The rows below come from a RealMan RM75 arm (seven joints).
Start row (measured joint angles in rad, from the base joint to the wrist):
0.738, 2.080, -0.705, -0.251, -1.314, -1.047, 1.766
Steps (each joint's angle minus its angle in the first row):
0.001, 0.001, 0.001, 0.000, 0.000, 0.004, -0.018
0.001, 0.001, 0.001, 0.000, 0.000, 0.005, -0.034
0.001, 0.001, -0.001, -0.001, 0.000, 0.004, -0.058
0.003, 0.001, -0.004, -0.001, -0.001, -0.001, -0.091
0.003, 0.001, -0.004, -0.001, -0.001, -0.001, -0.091
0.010, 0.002, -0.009, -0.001, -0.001, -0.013, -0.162
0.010, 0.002, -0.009, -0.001, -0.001, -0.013, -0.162
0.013, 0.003, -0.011, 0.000, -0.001, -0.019, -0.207
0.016, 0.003, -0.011, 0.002, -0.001, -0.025, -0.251
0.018, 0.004, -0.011, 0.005, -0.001, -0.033, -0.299
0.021, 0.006, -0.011, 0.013, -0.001, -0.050, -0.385
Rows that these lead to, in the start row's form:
0.739, 2.081, -0.704, -0.251, -1.314, -1.043, 1.748
0.739, 2.081, -0.704, -0.251, -1.314, -1.042, 1.732
0.739, 2.081, -0.706, -0.252, -1.314, -1.043, 1.708
0.741, 2.081, -0.709, -0.252, -1.315, -1.048, 1.675
0.741, 2.081, -0.709, -0.252, -1.315, -1.048, 1.675
0.748, 2.082, -0.714, -0.252, -1.315, -1.060, 1.604
0.748, 2.082, -0.714, -0.252, -1.315, -1.060, 1.604
0.751, 2.083, -0.716, -0.251, -1.315, -1.066, 1.559
0.754, 2.083, -0.716, -0.249, -1.315, -1.072, 1.515
0.756, 2.084, -0.716, -0.246, -1.315, -1.080, 1.467
0.759, 2.086, -0.716, -0.238, -1.315, -1.097, 1.381

